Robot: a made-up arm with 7 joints. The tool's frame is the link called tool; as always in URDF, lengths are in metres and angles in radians. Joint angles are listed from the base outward.
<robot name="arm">
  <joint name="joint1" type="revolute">
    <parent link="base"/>
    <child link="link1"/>
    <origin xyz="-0.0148 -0.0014 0.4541" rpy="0 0 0"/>
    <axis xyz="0 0 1"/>
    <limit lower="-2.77" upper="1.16"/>
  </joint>
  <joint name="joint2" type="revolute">
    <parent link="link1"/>
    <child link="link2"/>
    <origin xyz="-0.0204 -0.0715 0.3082" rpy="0 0 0"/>
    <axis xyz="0 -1 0"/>
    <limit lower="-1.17" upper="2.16"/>
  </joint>
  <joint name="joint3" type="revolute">
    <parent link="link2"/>
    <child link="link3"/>
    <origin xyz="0.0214 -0.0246 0.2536" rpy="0 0 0"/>
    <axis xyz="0 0 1"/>
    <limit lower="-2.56" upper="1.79"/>
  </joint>
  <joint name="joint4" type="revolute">
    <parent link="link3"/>
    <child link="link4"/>
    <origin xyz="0.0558 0.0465 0.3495" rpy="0 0 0"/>
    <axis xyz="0 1 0"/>
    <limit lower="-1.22" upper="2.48"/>
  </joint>
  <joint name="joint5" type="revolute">
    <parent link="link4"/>
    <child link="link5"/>
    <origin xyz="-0.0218 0.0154 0.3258" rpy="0 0 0"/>
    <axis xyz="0 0 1"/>
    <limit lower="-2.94" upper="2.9"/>
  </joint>
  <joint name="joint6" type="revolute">
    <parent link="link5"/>
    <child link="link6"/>
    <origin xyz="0.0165 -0.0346 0.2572" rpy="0 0 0"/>
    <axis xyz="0 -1 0"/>
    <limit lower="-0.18" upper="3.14"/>
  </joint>
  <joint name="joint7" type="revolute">
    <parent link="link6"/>
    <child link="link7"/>
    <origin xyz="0.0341 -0.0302 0.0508" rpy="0 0 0"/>
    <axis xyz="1 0 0"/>
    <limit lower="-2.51" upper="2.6"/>
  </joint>
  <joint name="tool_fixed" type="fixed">
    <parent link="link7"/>
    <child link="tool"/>
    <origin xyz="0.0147 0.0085 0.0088" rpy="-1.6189 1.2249 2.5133"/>
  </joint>
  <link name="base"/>
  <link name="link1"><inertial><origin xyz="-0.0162 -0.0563 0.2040"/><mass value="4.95"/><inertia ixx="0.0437" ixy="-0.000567" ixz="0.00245" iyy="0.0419" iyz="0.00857" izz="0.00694"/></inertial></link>
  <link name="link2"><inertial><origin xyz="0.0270 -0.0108 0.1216"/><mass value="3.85"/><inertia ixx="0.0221" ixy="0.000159" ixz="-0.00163" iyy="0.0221" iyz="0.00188" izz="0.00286"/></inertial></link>
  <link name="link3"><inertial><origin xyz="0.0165 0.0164 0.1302"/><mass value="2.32"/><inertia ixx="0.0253" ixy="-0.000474" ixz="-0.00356" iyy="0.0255" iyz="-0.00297" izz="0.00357"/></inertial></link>
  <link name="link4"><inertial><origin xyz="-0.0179 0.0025 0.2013"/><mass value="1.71"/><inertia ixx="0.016" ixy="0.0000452" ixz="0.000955" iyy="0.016" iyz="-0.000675" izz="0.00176"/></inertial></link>
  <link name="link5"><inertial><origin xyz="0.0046 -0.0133 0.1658"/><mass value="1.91"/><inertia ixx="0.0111" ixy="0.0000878" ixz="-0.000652" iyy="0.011" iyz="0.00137" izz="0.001"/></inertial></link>
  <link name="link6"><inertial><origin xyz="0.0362 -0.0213 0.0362"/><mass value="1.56"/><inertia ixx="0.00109" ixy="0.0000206" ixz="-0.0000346" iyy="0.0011" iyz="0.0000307" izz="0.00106"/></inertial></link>
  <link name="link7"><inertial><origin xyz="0.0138 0.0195 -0.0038"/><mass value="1.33"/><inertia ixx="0.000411" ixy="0" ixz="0" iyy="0.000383" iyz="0" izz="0.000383"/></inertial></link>
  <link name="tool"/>
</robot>
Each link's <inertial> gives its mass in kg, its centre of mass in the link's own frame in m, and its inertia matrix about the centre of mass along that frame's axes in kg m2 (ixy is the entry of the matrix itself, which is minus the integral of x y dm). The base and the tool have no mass. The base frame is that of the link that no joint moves.
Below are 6 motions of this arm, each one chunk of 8 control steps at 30 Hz.
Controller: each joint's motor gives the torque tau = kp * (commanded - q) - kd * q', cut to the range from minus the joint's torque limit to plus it. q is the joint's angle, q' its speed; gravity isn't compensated. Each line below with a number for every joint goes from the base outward.
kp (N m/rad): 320 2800 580 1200 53 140 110
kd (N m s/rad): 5.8 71 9.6 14 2.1 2 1.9
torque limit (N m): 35 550 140 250 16 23 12
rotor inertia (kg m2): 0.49 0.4 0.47 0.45 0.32 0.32 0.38
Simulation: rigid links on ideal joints. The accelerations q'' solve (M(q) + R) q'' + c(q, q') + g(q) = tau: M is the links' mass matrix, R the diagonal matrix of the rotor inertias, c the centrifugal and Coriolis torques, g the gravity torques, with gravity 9.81 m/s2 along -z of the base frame. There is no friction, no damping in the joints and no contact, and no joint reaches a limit. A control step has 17 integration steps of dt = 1/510 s. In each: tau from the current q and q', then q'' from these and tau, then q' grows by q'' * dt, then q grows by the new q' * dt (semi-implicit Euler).
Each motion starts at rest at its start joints. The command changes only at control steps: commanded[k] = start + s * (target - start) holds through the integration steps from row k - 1 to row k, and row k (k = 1, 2, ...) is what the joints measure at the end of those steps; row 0 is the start. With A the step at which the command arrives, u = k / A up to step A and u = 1 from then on. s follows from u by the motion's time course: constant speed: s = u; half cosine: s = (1 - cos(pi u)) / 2; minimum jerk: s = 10 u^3 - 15 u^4 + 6 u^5; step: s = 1 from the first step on.
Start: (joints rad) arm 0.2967 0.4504 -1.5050 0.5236 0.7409 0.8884 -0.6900
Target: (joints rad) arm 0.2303 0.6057 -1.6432 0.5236 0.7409 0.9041 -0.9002
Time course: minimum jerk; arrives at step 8
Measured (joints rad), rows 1 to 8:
1: 0.2975 0.4529 -1.5055 0.5265 0.7411 0.8883 -0.6907
2: 0.3030 0.4611 -1.5100 0.5309 0.7423 0.8879 -0.6952
3: 0.3161 0.4780 -1.5214 0.5321 0.7457 0.8870 -0.7098
4: 0.3334 0.5045 -1.5424 0.5313 0.7521 0.8862 -0.7409
5: 0.3462 0.5385 -1.5750 0.5336 0.7608 0.8867 -0.7905
6: 0.3482 0.5756 -1.6177 0.5418 0.7693 0.8893 -0.8534
7: 0.3369 0.6098 -1.6644 0.5544 0.7739 0.8944 -0.9174
8: 0.3132 0.6359 -1.7051 0.5666 0.7713 0.9009 -0.9674

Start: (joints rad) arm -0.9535 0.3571 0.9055 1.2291 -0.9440 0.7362 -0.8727
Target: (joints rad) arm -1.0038 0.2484 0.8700 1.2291 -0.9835 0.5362 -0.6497
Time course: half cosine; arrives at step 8
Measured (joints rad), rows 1 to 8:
1: -0.9522 0.3568 0.9075 1.2348 -0.9436 0.7340 -0.8714
2: -0.9487 0.3504 0.9168 1.2433 -0.9427 0.7243 -0.8644
3: -0.9446 0.3361 0.9307 1.2482 -0.9421 0.7013 -0.8454
4: -0.9414 0.3173 0.9410 1.2495 -0.9430 0.6630 -0.8101
5: -0.9406 0.2972 0.9413 1.2489 -0.9462 0.6130 -0.7588
6: -0.9449 0.2777 0.9303 1.2479 -0.9519 0.5598 -0.6974
7: -0.9579 0.2607 0.9108 1.2481 -0.9587 0.5146 -0.6368
8: -0.9817 0.2483 0.8874 1.2511 -0.9644 0.4878 -0.5900

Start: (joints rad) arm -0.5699 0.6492 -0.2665 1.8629 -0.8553 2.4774 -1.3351
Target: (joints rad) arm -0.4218 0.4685 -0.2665 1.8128 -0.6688 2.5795 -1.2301
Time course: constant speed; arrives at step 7
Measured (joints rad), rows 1 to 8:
1: -0.5725 0.6411 -0.2674 1.8626 -0.8522 2.4836 -1.3327
2: -0.5735 0.6192 -0.2708 1.8596 -0.8416 2.5008 -1.3245
3: -0.5624 0.5888 -0.2773 1.8539 -0.8213 2.5248 -1.3094
4: -0.5341 0.5572 -0.2867 1.8491 -0.7912 2.5489 -1.2887
5: -0.4940 0.5270 -0.2961 1.8458 -0.7527 2.5679 -1.2648
6: -0.4521 0.4977 -0.3007 1.8427 -0.7086 2.5804 -1.2407
7: -0.4164 0.4687 -0.2975 1.8382 -0.6627 2.5879 -1.2192
8: -0.3858 0.4507 -0.2868 1.8403 -0.6213 2.5883 -1.2040

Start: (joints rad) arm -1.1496 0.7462 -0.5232 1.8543 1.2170 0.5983 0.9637
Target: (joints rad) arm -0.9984 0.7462 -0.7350 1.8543 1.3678 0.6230 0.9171
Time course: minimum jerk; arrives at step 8
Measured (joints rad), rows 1 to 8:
1: -1.1489 0.7485 -0.5255 1.8618 1.2171 0.5982 0.9636
2: -1.1463 0.7503 -0.5348 1.8751 1.2186 0.5976 0.9626
3: -1.1348 0.7498 -0.5569 1.8841 1.2247 0.5968 0.9595
4: -1.1071 0.7490 -0.5969 1.8840 1.2391 0.5973 0.9526
5: -1.0643 0.7492 -0.6544 1.8766 1.2631 0.6014 0.9416
6: -1.0162 0.7498 -0.7215 1.8676 1.2945 0.6105 0.9277
7: -0.9764 0.7495 -0.7844 1.8644 1.3271 0.6244 0.9139
8: -0.9548 0.7484 -0.8282 1.8708 1.3533 0.6401 0.9041

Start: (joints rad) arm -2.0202 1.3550 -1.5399 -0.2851 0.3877 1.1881 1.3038
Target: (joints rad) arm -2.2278 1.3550 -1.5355 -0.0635 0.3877 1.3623 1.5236
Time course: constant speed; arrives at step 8
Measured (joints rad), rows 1 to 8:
1: -2.0274 1.3598 -1.5399 -0.2678 0.3864 1.1951 1.3081
2: -2.0441 1.3705 -1.5372 -0.2285 0.3837 1.2149 1.3229
3: -2.0621 1.3823 -1.5323 -0.1883 0.3818 1.2445 1.3506
4: -2.0769 1.3915 -1.5294 -0.1605 0.3820 1.2781 1.3895
5: -2.0916 1.3960 -1.5305 -0.1387 0.3835 1.3112 1.4348
6: -2.1108 1.3957 -1.5337 -0.1125 0.3853 1.3399 1.4803
7: -2.1348 1.3917 -1.5368 -0.0814 0.3876 1.3619 1.5207
8: -2.1613 1.3861 -1.5384 -0.0511 0.3906 1.3774 1.5529

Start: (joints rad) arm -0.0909 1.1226 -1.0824 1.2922 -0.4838 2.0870 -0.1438
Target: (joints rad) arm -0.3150 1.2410 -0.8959 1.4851 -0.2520 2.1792 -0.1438
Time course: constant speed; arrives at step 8
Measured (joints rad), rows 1 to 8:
1: -0.0933 1.1368 -1.0725 1.3113 -0.4817 2.0894 -0.1438
2: -0.1032 1.1588 -1.0627 1.3504 -0.4713 2.0978 -0.1439
3: -0.1181 1.1780 -1.0587 1.3885 -0.4477 2.1129 -0.1444
4: -0.1335 1.1947 -1.0534 1.4147 -0.4099 2.1319 -0.1453
5: -0.1503 1.2112 -1.0409 1.4322 -0.3612 2.1506 -0.1464
6: -0.1724 1.2275 -1.0207 1.4496 -0.3073 2.1659 -0.1472
7: -0.2025 1.2426 -0.9947 1.4719 -0.2539 2.1769 -0.1476
8: -0.2400 1.2564 -0.9648 1.4980 -0.2054 2.1850 -0.1473

